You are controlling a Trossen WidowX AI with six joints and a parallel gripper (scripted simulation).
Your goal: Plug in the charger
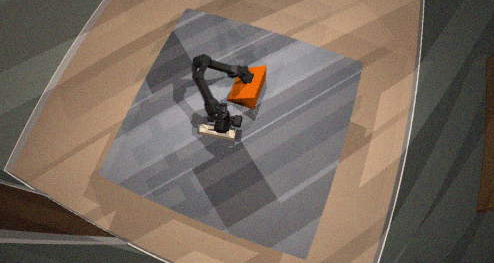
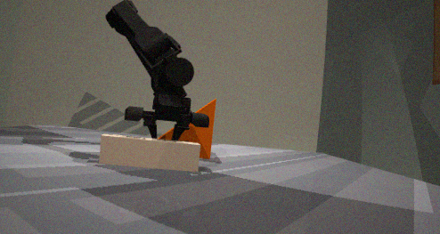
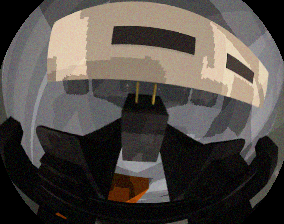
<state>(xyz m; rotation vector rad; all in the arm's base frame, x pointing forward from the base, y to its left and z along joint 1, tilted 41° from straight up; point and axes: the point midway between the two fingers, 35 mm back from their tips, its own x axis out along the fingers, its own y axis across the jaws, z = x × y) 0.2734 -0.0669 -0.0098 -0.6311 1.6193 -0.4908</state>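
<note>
The two-prong charger is 2 cm ahead of my gripper tip and 1 cm above it.
</note>
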